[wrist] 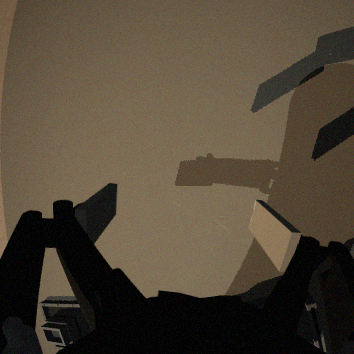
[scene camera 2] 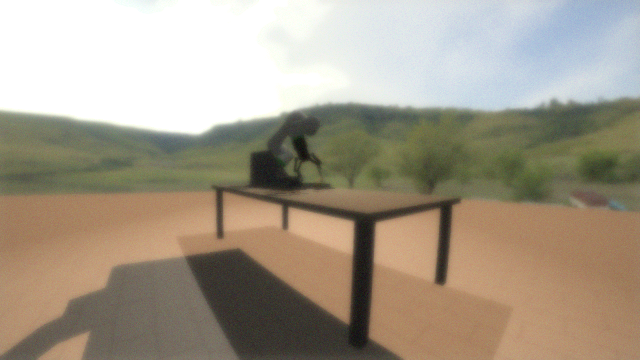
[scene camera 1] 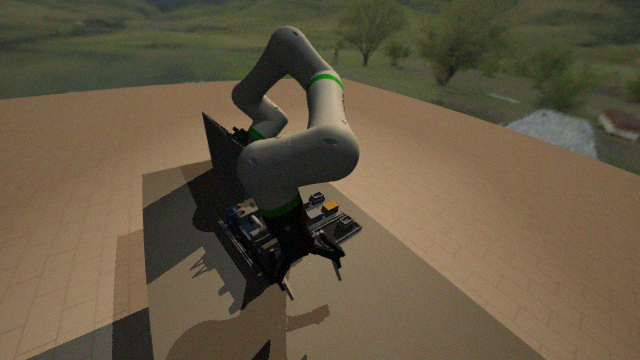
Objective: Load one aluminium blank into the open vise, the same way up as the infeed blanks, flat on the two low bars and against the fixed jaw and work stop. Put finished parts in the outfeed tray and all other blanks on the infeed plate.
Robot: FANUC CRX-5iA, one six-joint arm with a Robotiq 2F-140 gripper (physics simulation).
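Places are measured from the arm's base along level axes (x ahead, y left, z up), in centimetres.
Pixels of known places: gripper, fingertip midpoint: (wrist: 185, 207) (scene camera 2: 312, 178) (scene camera 1: 315, 286); arm's base, origin of the base link: (scene camera 2: 273, 168).
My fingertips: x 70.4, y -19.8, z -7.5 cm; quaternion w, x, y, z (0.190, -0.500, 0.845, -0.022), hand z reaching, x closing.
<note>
Ahead of a thing's pixels: the offset from my fingertips to its top centre. "*": to the spot under its first point. Level surfaces: height alone.
My gripper (scene camera 1: 315, 284) (wrist: 185, 207) is open and empty, in the air above the table, on the near side of the fixtures. In scene camera 1, the dark outfeed tray {* dx -9.1, dy +33.4, dz -7.9 cm} (scene camera 1: 358, 229) holds a grey hollow-topped part {dx -14.4, dy +31.2, dz -4.6 cm} (scene camera 1: 346, 221). Beside it, on the infeed plate {dx -29.0, dy +27.9, dz -7.8 cm} (scene camera 1: 325, 218), stand a grey block {dx -25.1, dy +23.1, dz -4.3 cm} (scene camera 1: 314, 215), an orange block {dx -24.3, dy +32.1, dz -4.3 cm} (scene camera 1: 330, 207) and another grey hollow-topped part {dx -33.3, dy +32.7, dz -4.4 cm} (scene camera 1: 316, 197). The hollow-topped part {* dx -14.5, dy +32.5, dz -6.0 cm} (wrist: 53, 332) in the tray also shows at the wrist view's lower left. The vise area is largely hidden behind the gripper and wrist; its bars, fixed jaw and stop cannot be made out.
A dark upright panel (scene camera 1: 220, 150) stands by the arm's base. Dark fixture rails {* dx -30.6, dy -7.0, dz -6.8 cm} (scene camera 1: 240, 245) and small blue parts {* dx -37.2, dy -5.4, dz +2.3 cm} (scene camera 1: 232, 214) lie left of the wrist. The table {dz -8.7 cm} (scene camera 1: 400, 300) (scene camera 2: 400, 200) carries the arm's shadows. Scene camera 2 is distant and blurred.
</note>
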